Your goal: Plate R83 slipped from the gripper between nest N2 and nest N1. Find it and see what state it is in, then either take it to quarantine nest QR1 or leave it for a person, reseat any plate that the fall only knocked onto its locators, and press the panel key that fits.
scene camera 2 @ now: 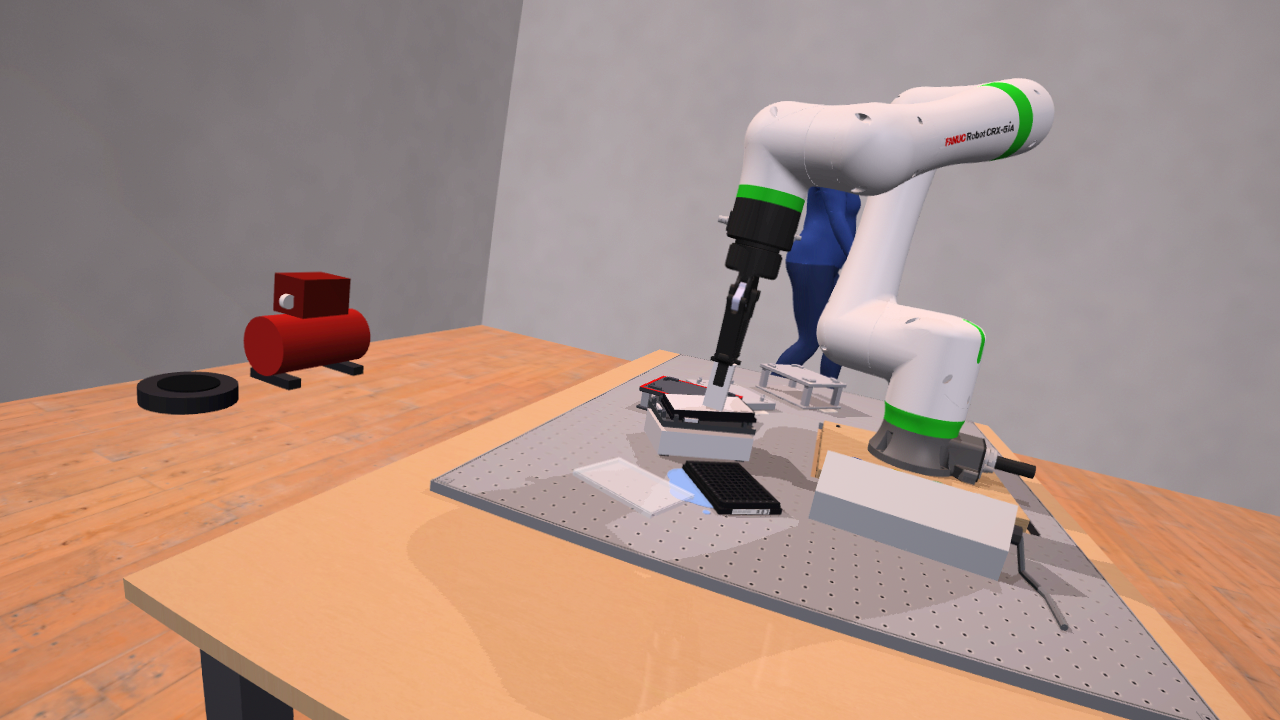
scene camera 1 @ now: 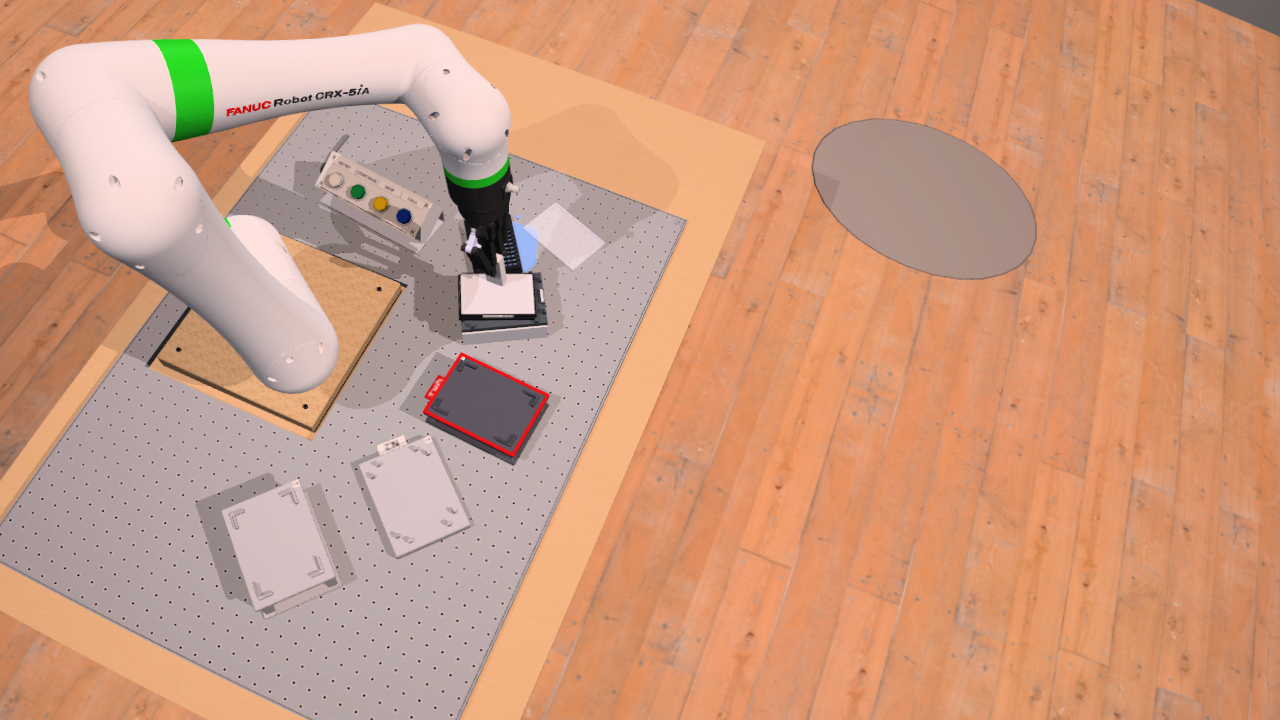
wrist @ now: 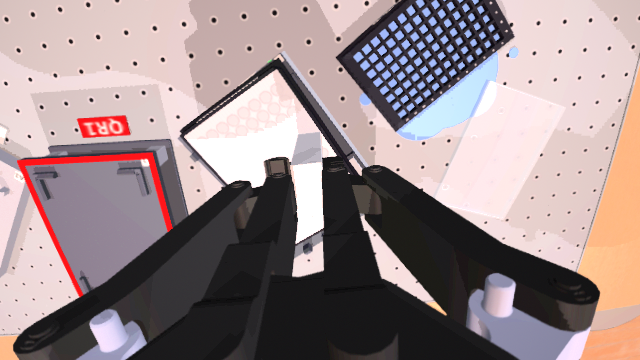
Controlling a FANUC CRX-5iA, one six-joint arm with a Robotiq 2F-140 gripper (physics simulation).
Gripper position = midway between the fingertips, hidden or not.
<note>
My gripper (scene camera 2: 712,406) grips a white-topped plate (scene camera 1: 479,299). Also in view: a clear lid (scene camera 2: 644,492), a button box (scene camera 2: 970,531) and a nest N2 (scene camera 1: 415,500).
The white-topped plate is seen too in scene camera 2 (scene camera 2: 690,406) and in the wrist view (wrist: 260,119). The clear lid also shows in scene camera 1 (scene camera 1: 567,239) and in the wrist view (wrist: 507,130). My gripper shows as well in scene camera 1 (scene camera 1: 496,280) and in the wrist view (wrist: 311,153).
</note>
